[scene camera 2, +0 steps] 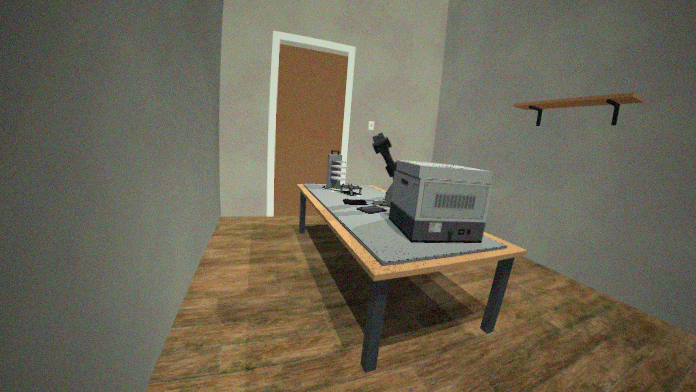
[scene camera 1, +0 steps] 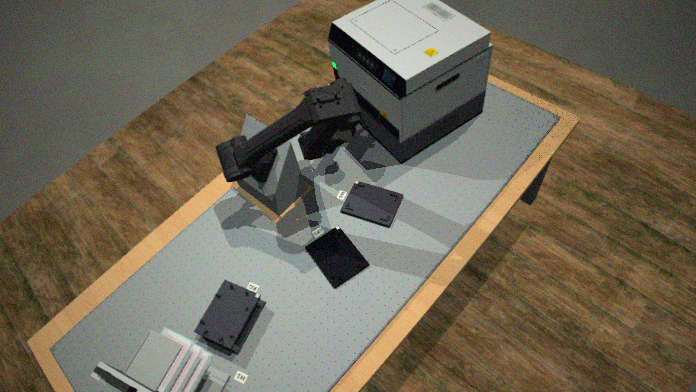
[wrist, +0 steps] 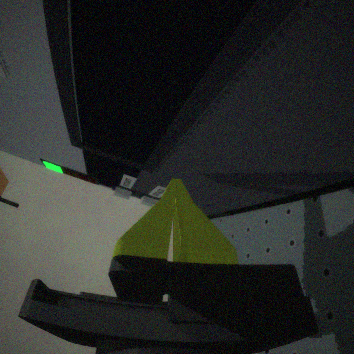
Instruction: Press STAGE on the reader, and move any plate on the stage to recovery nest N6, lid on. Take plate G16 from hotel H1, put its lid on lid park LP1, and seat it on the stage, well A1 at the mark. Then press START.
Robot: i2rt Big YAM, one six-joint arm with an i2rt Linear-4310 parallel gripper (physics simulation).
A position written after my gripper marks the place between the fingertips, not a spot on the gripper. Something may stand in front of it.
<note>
My gripper [wrist: 175, 184] is shut, holding nothing. Further things: a dark panel [wrist: 133, 73].
</note>
